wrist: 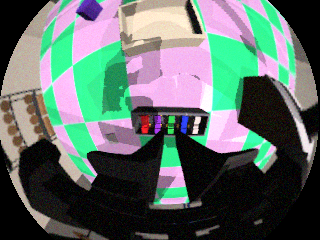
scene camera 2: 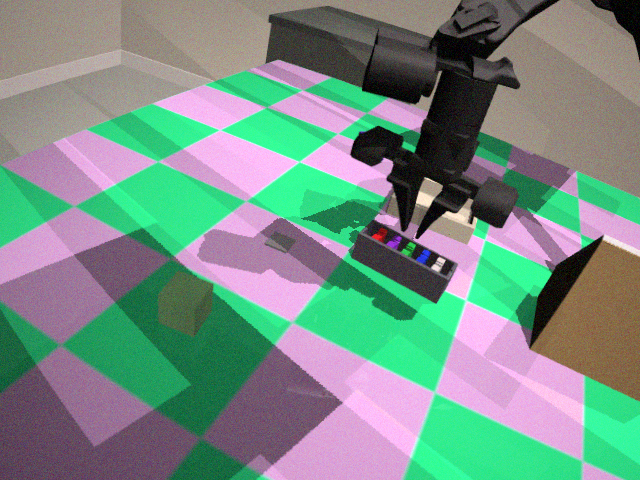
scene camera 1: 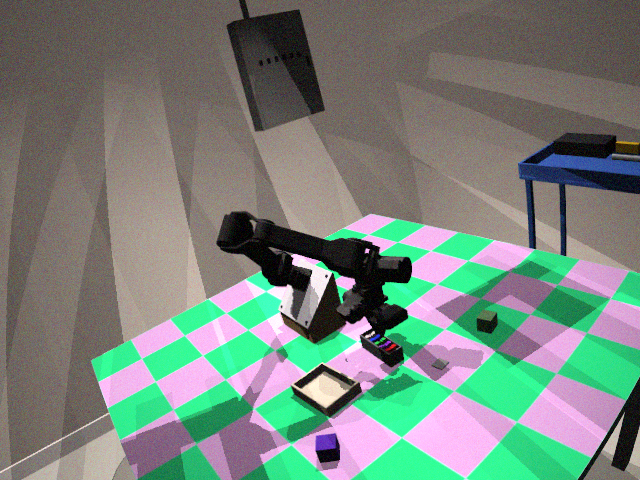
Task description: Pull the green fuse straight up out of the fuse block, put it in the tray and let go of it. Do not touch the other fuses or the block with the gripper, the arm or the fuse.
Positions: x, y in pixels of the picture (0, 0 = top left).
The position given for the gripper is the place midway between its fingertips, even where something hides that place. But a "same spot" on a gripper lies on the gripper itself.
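Scene:
The gripper is visible in scene camera 2 [410, 234]. Scene camera 1 and the wrist view show the gripper as well; the gripper [scene camera 1: 370, 317] and the gripper [wrist: 193, 160] are the same spot.

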